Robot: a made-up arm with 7 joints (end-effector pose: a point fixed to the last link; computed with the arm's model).
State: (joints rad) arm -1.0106 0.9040 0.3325 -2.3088 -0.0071 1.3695 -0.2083
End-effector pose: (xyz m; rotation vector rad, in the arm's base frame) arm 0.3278 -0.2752 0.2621 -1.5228 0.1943 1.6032
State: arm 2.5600 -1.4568 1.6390 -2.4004 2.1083 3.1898 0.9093
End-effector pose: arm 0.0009 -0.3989 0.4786 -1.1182 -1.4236 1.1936
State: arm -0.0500 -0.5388 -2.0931 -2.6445 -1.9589 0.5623 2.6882
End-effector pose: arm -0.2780 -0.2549 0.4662 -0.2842 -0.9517 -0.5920
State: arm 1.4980 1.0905 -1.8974 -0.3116 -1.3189 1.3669 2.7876
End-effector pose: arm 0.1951 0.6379 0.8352 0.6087 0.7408 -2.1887
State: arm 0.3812 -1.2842 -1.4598 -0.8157 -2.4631 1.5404 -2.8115
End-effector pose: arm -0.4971 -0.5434 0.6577 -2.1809 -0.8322 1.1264
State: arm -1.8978 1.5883 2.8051 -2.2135 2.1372 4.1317 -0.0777
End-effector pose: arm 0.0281 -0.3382 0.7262 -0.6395 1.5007 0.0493
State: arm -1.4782 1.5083 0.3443 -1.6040 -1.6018 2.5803 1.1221
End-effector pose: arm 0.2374 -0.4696 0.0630 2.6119 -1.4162 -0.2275
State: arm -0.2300 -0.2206 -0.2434 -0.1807 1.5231 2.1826 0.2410
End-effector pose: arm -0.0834 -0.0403 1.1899 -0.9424 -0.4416 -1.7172
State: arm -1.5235 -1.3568 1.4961 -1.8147 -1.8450 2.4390 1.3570
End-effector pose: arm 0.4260 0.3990 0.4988 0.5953 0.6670 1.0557
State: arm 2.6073 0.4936 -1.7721 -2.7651 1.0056 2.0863 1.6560
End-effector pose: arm 0.1652 0.2484 0.5773 1.9279 -2.1455 -0.4996
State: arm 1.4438 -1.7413 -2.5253 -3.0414 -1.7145 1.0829 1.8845
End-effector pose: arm 0.0933 -0.0598 0.2275 2.5057 -0.3131 -1.0279
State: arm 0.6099 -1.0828 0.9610 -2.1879 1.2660 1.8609 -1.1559
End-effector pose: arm -0.2930 0.2173 0.7831 -0.8559 -2.4636 -0.5103
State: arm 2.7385 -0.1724 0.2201 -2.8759 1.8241 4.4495 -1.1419
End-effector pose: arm -0.1878 0.0411 0.6651 -1.2793 -1.9049 -1.6097
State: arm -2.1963 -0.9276 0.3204 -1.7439 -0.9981 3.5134 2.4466
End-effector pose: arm 0.2245 0.0257 0.9890 0.5751 -0.9694 2.4385
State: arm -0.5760 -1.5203 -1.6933 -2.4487 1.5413 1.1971 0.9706
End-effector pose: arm -0.3657 -0.2144 0.4104 -0.2179 -0.1410 -0.3040
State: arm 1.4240 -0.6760 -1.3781 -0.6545 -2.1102 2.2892 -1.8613
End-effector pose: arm 0.2111 -0.4114 1.0322 1.2067 0.7239 -0.7769
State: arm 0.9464 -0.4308 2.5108 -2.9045 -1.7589 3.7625 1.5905
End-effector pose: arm -0.2303 -0.1579 0.5001 -0.6543 2.7688 -0.4899
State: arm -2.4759 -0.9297 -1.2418 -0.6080 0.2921 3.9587 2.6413
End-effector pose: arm 0.3047 0.4490 0.8672 0.7714 1.2236 1.9114
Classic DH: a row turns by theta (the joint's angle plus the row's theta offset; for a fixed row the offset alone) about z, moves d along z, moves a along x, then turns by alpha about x. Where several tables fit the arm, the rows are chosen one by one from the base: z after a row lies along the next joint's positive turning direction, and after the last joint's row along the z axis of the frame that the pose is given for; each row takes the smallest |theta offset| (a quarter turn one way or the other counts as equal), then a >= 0, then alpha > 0; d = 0 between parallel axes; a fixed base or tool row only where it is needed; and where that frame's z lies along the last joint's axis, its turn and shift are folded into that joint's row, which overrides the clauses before.
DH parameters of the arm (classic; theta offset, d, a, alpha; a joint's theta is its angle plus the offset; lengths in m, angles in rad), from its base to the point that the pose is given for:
joint 1: 0 0.4262 0 -1.5708
joint 2: 0 0 0 1.5708
joint 3: 0 0.4154 0.1104 1.5708
joint 4: 0 0 -0.0628 -1.5708
joint 5: 0 0.2921 0 1.5708
joint 6: 0 0 0.0579 1.5708
joint 7: 0 0 0 0

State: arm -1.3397 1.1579 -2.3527 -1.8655 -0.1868 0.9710 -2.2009
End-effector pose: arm -0.2595 -0.2558 0.8559 -1.2619 1.8998 0.1828
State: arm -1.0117 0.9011 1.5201 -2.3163 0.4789 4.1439 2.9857
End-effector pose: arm 0.4385 -0.0422 0.5977 0.7990 1.6922 0.7923
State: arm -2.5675 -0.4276 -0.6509 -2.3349 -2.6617 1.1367 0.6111
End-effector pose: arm -0.3081 0.1127 0.7776 -0.2924 -0.9124 -2.6243
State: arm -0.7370 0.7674 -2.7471 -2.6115 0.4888 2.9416 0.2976
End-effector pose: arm -0.1518 -0.0166 0.8164 -0.9978 -1.8111 0.0217
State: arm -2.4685 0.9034 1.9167 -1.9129 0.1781 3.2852 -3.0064
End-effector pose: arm 0.0455 -0.4708 0.7976 1.1035 0.9733 0.5021
